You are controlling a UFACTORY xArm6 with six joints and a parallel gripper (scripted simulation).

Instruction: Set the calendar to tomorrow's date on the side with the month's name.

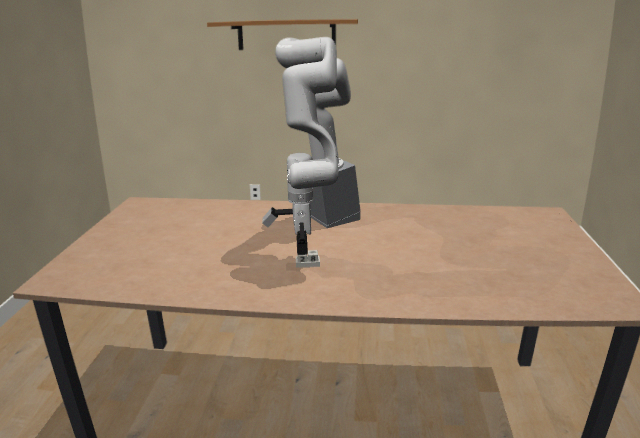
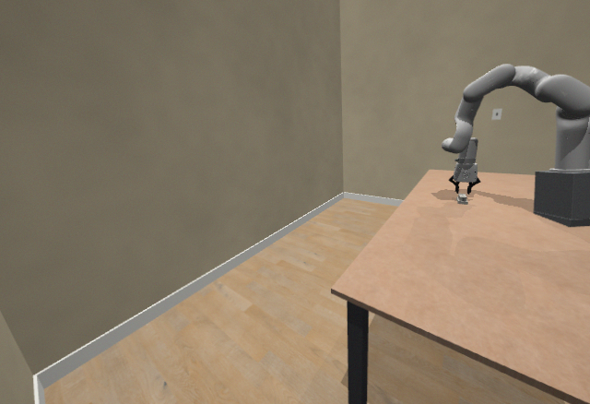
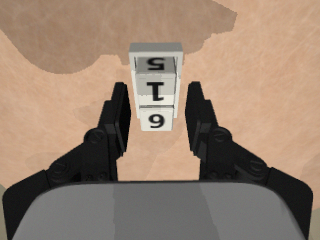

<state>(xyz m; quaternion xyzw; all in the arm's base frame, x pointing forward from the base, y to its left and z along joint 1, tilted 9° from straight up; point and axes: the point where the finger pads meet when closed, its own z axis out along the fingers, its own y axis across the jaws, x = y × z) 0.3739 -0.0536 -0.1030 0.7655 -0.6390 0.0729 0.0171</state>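
The calendar tray lies 6 cm below my hand and 2 cm to the left of it.
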